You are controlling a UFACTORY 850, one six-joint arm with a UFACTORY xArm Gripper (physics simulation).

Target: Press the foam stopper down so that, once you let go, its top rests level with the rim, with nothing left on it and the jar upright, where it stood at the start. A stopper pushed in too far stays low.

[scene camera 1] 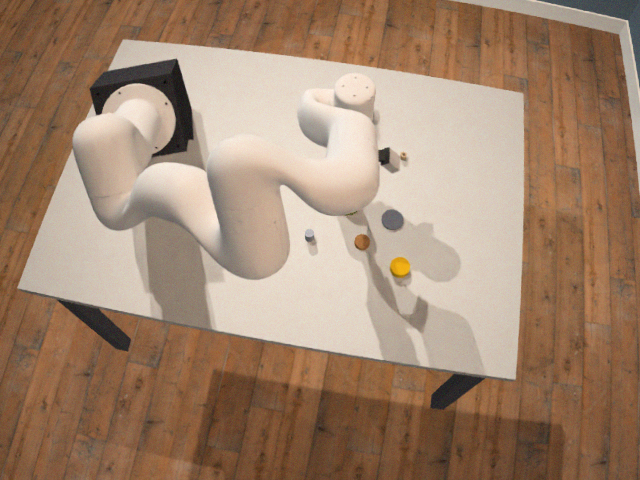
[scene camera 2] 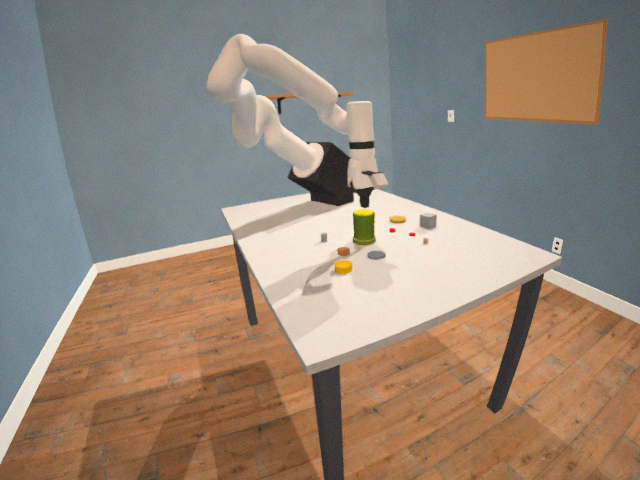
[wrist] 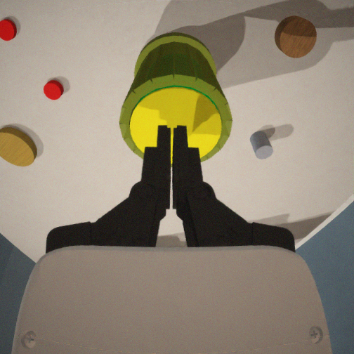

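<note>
The green jar (scene camera 2: pixel 363 227) (wrist: pixel 174 62) stands upright on the table; a sliver of the jar (scene camera 1: pixel 351 212) shows beside the arm in scene camera 1. The yellow foam stopper (scene camera 2: pixel 363 212) (wrist: pixel 150 112) fills its mouth, and its top looks close to the rim. A thin green line shows along the far inner edge in the wrist view; the exact height is hard to tell. My gripper (scene camera 2: pixel 364 205) (wrist: pixel 171 143) is shut and empty, with its fingertips a little above the stopper. The fingers hide the near part of the stopper in the wrist view.
Around the jar lie a brown disc (scene camera 1: pixel 361 241) (scene camera 2: pixel 343 251), a slate disc (scene camera 1: pixel 392 220) (scene camera 2: pixel 376 255), a yellow disc (scene camera 1: pixel 400 267), a small grey cylinder (scene camera 2: pixel 324 237), red discs (scene camera 2: pixel 392 230) (wrist: pixel 53 90), a gold disc (scene camera 2: pixel 397 219) and a grey cube (scene camera 2: pixel 428 221).
</note>
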